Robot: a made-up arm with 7 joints.
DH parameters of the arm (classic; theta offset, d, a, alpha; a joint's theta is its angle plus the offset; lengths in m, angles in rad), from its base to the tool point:
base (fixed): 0 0.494 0.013 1.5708
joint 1: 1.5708 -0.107 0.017 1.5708
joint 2: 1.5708 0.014 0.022 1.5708
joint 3: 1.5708 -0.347 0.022 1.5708
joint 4: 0 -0.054 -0.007 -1.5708
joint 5: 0 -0.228 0.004 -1.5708
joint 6: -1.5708 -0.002 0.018 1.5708
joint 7: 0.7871 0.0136 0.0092 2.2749
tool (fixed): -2.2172 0.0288 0 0
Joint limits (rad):
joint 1: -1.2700..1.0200
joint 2: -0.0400..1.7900
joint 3: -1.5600..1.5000
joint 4: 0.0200..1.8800
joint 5: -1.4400..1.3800
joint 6: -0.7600..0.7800
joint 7: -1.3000..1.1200
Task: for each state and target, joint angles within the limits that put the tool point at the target. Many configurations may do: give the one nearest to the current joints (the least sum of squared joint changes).
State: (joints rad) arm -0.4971 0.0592 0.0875 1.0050 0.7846 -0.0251 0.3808
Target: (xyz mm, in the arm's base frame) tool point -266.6 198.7 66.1
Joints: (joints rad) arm -0.7746 0.0843 0.0143 0.3283 0.8503 0.2214 0.5315
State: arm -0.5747 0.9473 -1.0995 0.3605 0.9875 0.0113 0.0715
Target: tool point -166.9 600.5 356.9
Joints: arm -1.2700 1.2314 -1.3364 0.0200 0.8796 0.2259 -0.3955
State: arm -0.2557 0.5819 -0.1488 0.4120 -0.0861 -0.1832 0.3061
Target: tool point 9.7 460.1 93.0
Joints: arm -0.2064 0.6837 -0.2821 0.2996 -0.1494 -0.7600 0.3065
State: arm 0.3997 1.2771 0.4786 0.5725 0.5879 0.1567 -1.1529
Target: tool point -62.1 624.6 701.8
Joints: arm 0.6774 1.7900 0.6430 0.2980 0.6845 0.3394 -1.3000
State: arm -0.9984 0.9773 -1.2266 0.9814 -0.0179 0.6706 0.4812
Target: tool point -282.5 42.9 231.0
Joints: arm -1.1064 0.4568 -1.4026 1.5148 -0.0445 0.7257 0.4592
